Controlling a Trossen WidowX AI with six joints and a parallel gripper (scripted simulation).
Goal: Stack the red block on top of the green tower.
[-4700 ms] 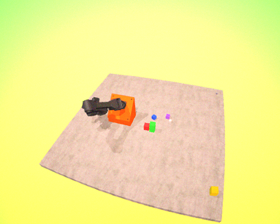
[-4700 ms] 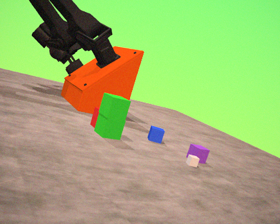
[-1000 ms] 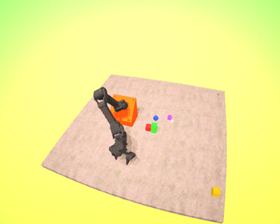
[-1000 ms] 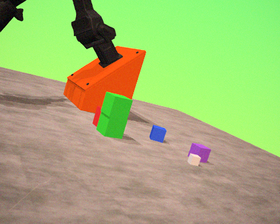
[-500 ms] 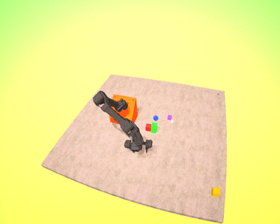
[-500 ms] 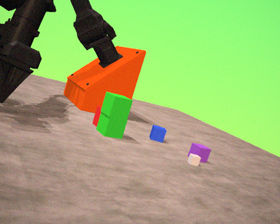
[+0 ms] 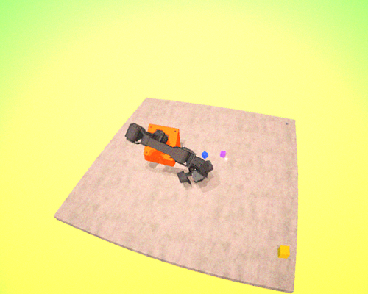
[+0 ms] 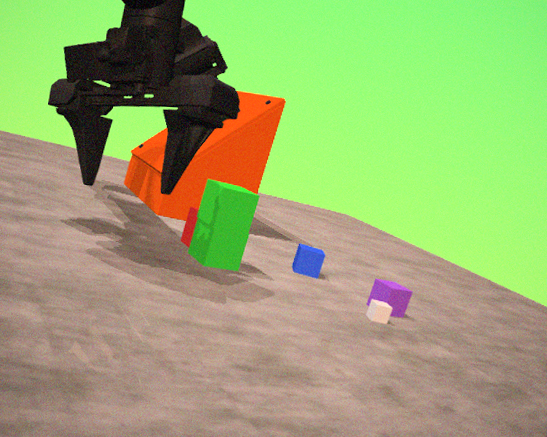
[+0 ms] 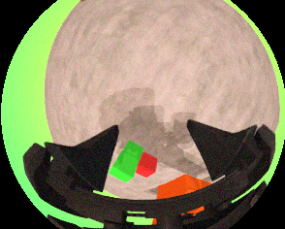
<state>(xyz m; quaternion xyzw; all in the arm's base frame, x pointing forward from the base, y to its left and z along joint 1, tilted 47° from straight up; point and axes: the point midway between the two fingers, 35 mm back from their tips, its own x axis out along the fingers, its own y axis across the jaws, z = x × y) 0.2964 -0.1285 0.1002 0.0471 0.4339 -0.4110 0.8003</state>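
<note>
The red block lies 70 mm behind my gripper tip, 120 mm to the left of it and 40 mm below it. The rest, counted from my gripper tip: purple cube 50 mm ahead, 290 mm to the left, 40 mm below; small white cube 80 mm ahead, 250 mm to the left, 50 mm below; blue cube 60 mm behind, 240 mm to the left, 40 mm below.
</note>
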